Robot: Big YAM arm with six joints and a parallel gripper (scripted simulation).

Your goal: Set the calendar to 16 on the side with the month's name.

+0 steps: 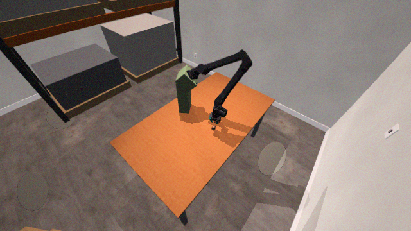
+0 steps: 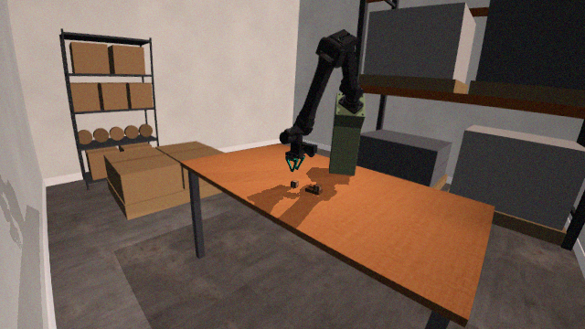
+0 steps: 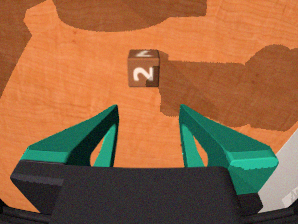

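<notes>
The brown calendar cube is 80 mm below my hand and 10 mm behind it. Round my hand: dark calendar tray 100 mm to the left, 90 mm below, 60 mm behind.
</notes>
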